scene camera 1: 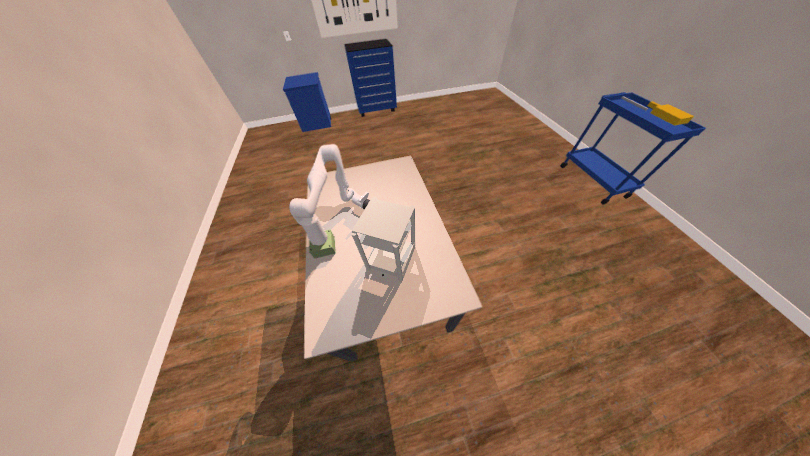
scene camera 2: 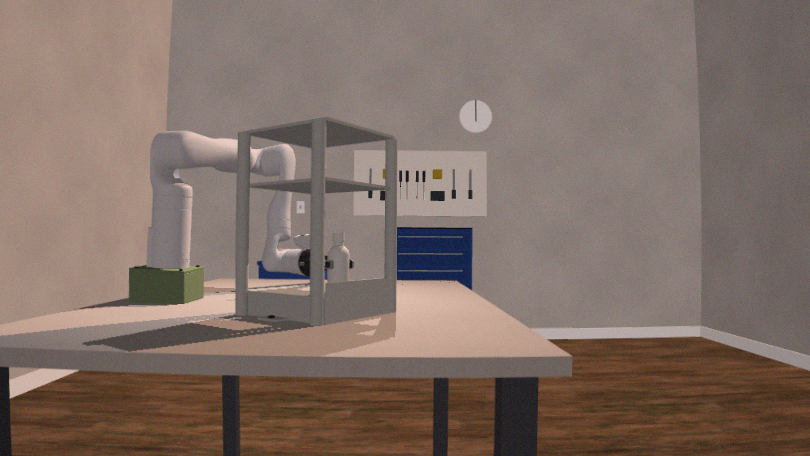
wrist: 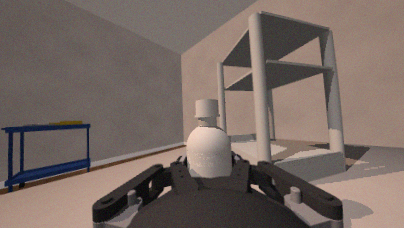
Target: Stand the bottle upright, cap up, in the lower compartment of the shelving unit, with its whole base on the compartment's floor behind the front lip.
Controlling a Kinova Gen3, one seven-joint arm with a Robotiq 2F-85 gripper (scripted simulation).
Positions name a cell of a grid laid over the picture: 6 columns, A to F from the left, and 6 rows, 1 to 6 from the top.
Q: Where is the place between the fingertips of my gripper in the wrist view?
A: D5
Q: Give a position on a grey shelving unit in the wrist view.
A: E1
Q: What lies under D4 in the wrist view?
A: A white bottle.
